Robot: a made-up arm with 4 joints.
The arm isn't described. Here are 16 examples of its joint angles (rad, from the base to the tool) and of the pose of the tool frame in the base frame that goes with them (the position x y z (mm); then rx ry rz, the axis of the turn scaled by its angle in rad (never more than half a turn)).
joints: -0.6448 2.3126 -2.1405 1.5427
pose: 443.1 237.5 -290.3 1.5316 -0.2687 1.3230
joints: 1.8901 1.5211 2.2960 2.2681
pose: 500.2 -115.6 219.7 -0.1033 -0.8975 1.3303
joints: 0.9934 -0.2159 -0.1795 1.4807
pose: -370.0 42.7 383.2 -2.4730 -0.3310 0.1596
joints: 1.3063 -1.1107 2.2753 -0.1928
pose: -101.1 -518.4 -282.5 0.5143 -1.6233 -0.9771
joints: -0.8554 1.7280 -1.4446 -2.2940
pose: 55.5 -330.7 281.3 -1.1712 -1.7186 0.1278
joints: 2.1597 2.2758 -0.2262 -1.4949
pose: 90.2 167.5 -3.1 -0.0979 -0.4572 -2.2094
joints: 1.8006 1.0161 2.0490 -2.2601
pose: 15.0 -306.0 281.6 -0.7174 -1.8596 0.2490
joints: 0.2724 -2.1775 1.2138 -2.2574
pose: 101.2 126.6 -67.0 -1.6502 1.3069 -1.7038
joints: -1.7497 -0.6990 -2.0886 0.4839
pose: 18.3 -31.0 176.8 0.0957 -1.9019 0.4760
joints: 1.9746 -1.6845 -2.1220 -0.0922
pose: 41.2 -111.1 118.1 1.6857 -0.8162 -1.5922
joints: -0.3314 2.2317 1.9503 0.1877
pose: 437.8 141.7 344.7 -1.9225 1.5413 -0.5901
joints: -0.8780 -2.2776 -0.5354 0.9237
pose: -106.9 217.6 -501.9 -0.6314 -1.5967 -1.5640
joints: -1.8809 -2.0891 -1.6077 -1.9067
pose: 414.9 536.0 143.2 1.2887 -1.4526 0.9013
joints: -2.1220 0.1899 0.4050 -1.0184
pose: -370.7 361.0 256.9 3.0258 0.5711 -0.3780
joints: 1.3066 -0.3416 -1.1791 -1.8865
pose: -342.3 -538.2 40.2 0.3067 1.1775 0.2715
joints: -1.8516 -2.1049 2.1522 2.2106
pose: -330.4 497.7 260.2 1.8240 1.4738 -0.4514
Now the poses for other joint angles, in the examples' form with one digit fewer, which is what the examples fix.
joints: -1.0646 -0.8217 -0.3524 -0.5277
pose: -22 284 -383 1.337 -0.946 0.114
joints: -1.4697 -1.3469 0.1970 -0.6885
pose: 134 603 -149 1.885 -1.436 -0.811
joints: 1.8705 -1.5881 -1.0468 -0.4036
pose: 154 -163 464 -1.864 0.162 1.965
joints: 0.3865 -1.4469 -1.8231 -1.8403
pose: 180 -412 -385 -0.192 0.788 1.398
